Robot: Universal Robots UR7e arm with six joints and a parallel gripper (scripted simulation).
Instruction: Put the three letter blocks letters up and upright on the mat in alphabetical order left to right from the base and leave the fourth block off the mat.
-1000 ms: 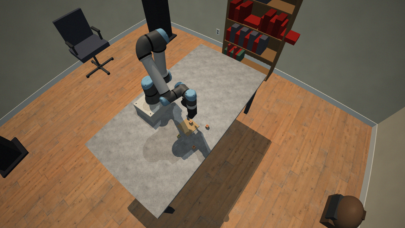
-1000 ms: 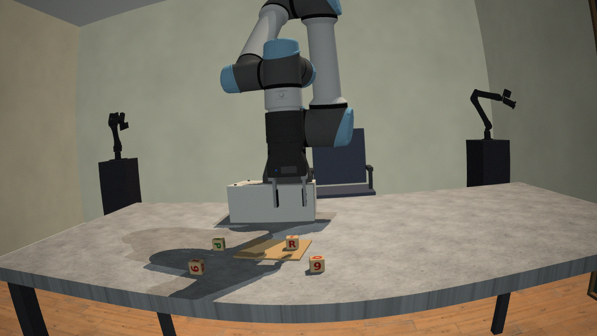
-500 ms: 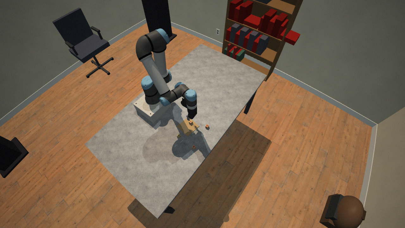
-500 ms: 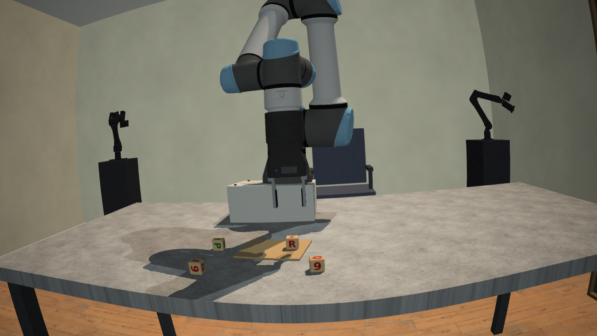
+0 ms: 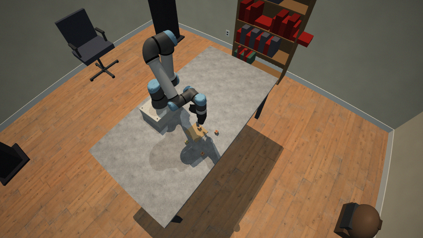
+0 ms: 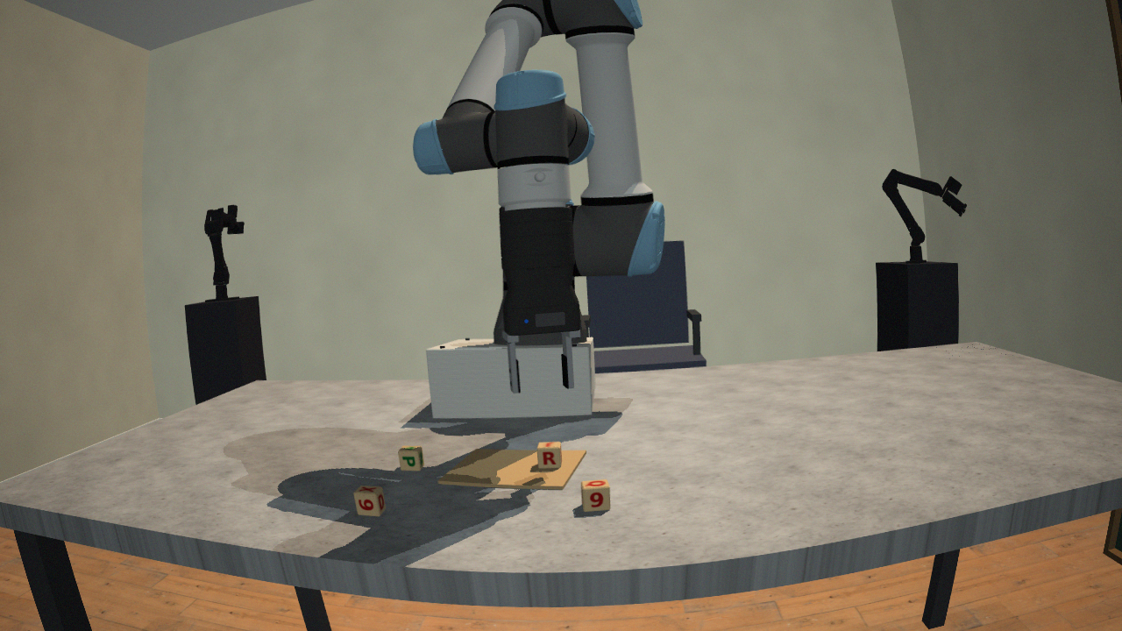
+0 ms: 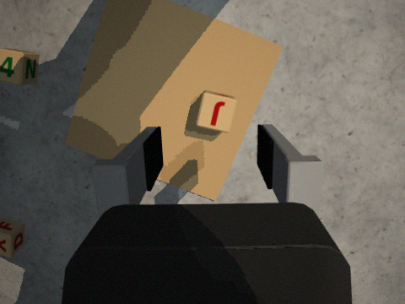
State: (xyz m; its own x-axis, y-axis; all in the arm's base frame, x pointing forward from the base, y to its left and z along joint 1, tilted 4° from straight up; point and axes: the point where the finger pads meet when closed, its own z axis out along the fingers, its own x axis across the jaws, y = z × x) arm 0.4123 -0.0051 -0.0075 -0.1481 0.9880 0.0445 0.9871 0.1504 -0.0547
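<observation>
Right now the Q block is 140 mm ahead of my hand, 40 mm to the left of it and 100 mm below it. From my hand the other things lie so: X block (140 mm ahead, 180 mm to the right, 100 mm below); then tan mat (10 mm behind, 40 mm to the right, 110 mm below).
</observation>
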